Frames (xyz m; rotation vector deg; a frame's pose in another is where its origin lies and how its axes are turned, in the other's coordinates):
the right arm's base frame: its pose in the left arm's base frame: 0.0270 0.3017 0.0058 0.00 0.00 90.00
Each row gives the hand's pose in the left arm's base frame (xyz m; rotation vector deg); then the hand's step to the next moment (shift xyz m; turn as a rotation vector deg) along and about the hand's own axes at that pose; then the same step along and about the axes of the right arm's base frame.
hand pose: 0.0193 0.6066 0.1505 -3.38 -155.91 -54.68
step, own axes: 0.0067 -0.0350 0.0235 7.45 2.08 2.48
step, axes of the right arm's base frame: -0.0132 0.0161 -0.0373 2.82 7.51 1.29
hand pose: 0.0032 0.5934 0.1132 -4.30 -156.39 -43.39
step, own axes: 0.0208 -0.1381 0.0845 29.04 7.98 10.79
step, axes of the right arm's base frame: -0.0761 0.0614 -0.1307 11.46 29.59 4.05
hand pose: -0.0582 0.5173 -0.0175 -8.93 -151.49 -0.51
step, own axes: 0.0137 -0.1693 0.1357 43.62 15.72 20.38
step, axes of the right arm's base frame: -0.1621 0.0950 -0.1094 21.06 46.00 2.33
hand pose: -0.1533 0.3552 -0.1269 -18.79 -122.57 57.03
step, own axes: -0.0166 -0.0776 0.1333 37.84 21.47 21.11
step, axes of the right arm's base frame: -0.1337 0.0784 -0.0075 21.59 42.95 -5.24
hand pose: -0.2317 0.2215 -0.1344 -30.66 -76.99 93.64
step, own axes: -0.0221 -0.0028 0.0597 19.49 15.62 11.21
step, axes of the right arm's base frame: -0.0502 0.0357 0.0163 11.05 24.10 -6.82
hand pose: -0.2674 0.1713 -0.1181 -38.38 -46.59 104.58
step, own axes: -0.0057 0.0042 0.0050 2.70 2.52 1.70
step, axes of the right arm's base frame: -0.0077 0.0040 0.0003 1.39 3.65 -1.13
